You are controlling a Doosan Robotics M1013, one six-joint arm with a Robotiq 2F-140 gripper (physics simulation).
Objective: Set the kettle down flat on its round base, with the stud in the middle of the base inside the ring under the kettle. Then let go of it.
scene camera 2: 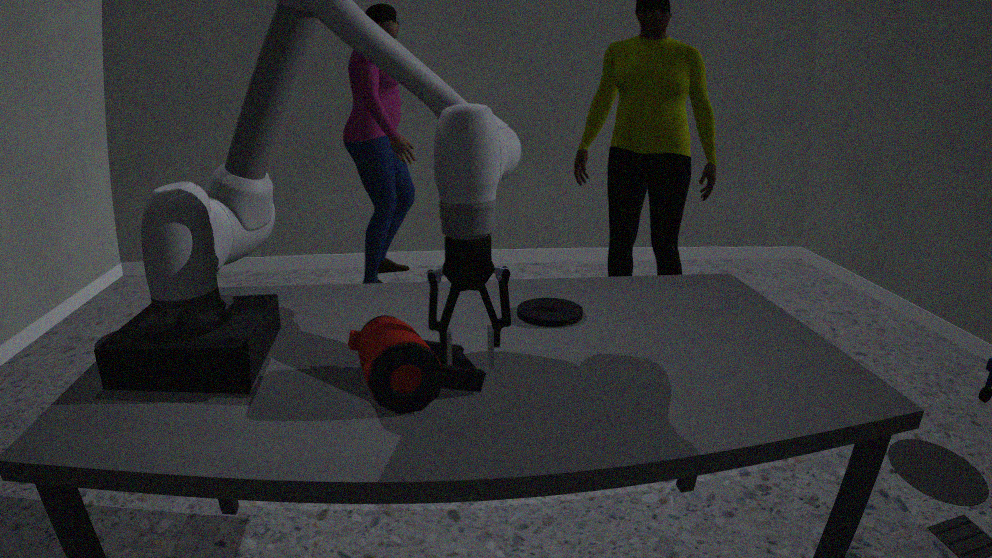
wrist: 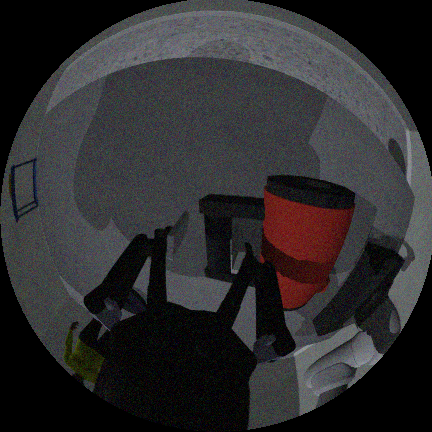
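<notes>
The red and black kettle lies on its side on the table, its dark round underside facing the camera in the scene view. Its black handle points away from the robot's base. My gripper is open and points down at the handle. The handle's grip shows between the two fingers in the wrist view, and neither finger is seen clamped on it. How deep the fingertips reach is hard to tell. The black round base lies flat behind and right of the gripper; its stud cannot be made out.
The robot's black mounting block stands at the left of the table. A person in yellow and a person in magenta stand behind the table. A blue frame shows at the wrist view's left edge.
</notes>
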